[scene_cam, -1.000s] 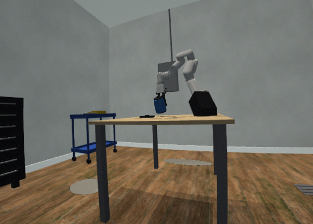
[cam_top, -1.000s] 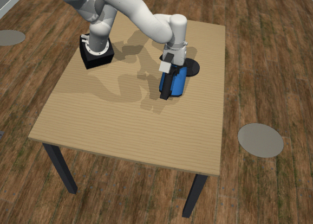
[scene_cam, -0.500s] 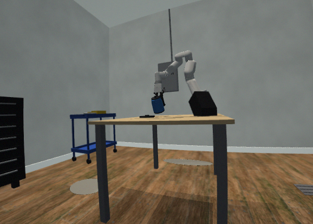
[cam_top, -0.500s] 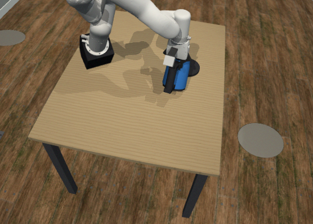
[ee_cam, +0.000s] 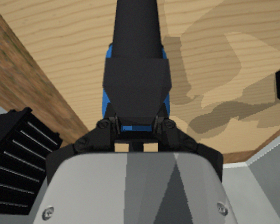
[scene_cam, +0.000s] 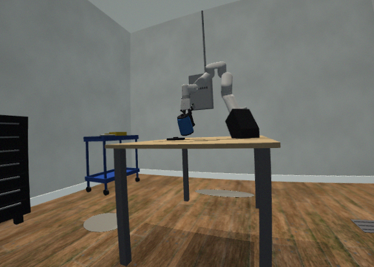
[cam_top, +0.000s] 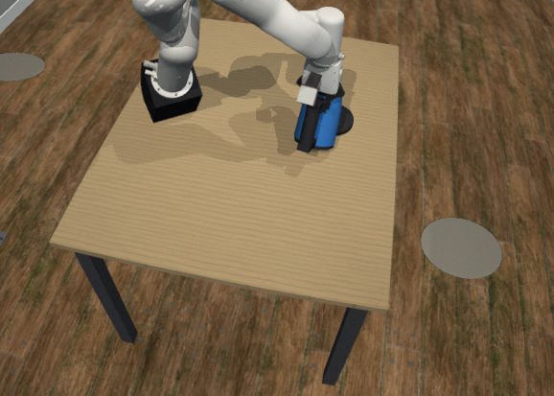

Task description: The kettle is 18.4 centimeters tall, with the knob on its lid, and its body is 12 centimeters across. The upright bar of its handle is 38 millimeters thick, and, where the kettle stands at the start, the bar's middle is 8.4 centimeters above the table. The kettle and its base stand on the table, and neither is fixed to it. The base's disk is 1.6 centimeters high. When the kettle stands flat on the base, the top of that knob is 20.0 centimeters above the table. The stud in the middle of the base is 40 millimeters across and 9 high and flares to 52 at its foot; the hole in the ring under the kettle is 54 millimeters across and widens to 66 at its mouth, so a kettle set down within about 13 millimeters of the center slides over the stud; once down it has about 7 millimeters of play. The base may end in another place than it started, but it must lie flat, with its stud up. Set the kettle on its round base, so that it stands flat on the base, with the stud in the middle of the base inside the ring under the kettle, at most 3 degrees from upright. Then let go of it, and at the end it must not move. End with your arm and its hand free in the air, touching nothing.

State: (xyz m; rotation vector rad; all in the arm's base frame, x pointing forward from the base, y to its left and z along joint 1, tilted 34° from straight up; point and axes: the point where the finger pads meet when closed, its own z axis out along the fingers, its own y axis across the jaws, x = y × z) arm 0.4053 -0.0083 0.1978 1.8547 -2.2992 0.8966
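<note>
Right now my hand is 60 mm above the blue kettle and 10 mm to the right of it. The rest, counted from my hand: round black base (200 mm below, 170 mm to the left, 60 mm ahead).
</note>
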